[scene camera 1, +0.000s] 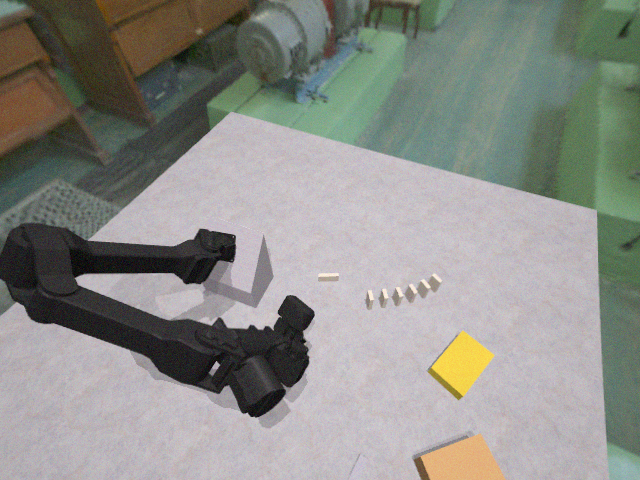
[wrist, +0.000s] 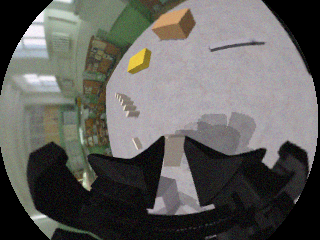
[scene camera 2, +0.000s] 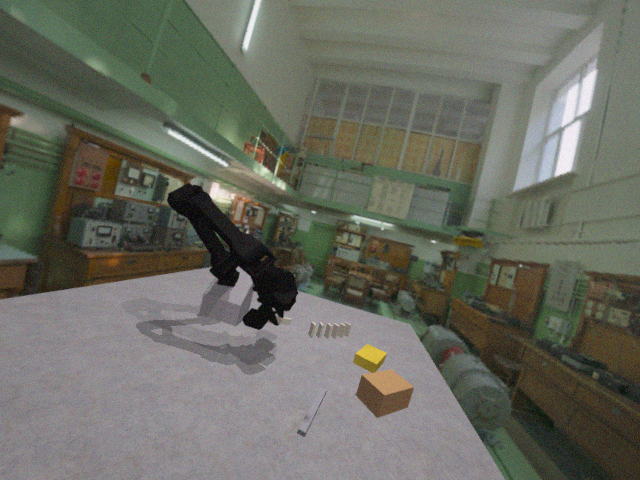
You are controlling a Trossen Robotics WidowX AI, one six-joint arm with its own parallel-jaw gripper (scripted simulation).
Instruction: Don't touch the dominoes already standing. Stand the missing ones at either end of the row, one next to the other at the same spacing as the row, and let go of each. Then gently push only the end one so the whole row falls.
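I can see my gripper in scene camera 2 (279,321), and the wrist view and scene camera 1 show it too. On my gripper, (scene camera 1: 292,333) and (wrist: 83,206) are the same spot.
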